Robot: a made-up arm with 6 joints. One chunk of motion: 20 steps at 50 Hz.
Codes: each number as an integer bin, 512 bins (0 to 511) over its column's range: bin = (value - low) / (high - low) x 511, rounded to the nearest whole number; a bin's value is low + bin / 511 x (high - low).
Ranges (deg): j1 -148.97..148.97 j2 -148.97..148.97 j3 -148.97..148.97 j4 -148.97..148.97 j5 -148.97..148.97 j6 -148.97..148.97
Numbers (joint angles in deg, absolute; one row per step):
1: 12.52 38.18 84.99 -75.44 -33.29 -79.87
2: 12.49 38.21 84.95 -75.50 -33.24 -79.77
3: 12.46 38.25 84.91 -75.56 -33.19 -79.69
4: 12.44 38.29 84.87 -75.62 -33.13 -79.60
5: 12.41 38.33 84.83 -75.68 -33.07 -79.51
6: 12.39 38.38 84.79 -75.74 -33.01 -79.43
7: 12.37 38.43 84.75 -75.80 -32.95 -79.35
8: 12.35 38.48 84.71 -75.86 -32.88 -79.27
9: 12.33 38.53 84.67 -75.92 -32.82 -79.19
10: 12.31 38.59 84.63 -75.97 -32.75 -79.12
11: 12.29 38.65 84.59 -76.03 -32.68 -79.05
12: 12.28 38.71 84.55 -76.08 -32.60 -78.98
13: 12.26 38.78 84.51 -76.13 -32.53 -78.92
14: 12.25 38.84 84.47 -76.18 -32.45 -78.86
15: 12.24 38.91 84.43 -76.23 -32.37 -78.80
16: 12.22 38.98 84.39 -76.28 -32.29 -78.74
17: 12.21 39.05 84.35 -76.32 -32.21 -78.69
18: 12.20 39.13 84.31 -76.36 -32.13 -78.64
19: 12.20 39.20 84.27 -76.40 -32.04 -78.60
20: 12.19 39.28 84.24 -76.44 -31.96 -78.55
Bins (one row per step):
1: 277 321 401 126 198 119
2: 277 321 401 126 198 119
3: 277 321 401 126 199 119
4: 277 321 401 126 199 119
5: 277 321 401 126 199 119
6: 277 321 401 126 199 119
7: 277 321 401 125 199 119
8: 277 321 401 125 199 120
9: 277 322 401 125 199 120
10: 277 322 401 125 199 120
11: 277 322 401 125 199 120
12: 277 322 401 125 200 120
13: 277 322 400 125 200 120
14: 277 322 400 125 200 120
15: 276 322 400 125 200 120
16: 276 322 400 125 200 120
17: 276 322 400 125 200 121
18: 276 323 400 125 200 121
19: 276 323 400 124 201 121
20: 276 323 400 124 201 121

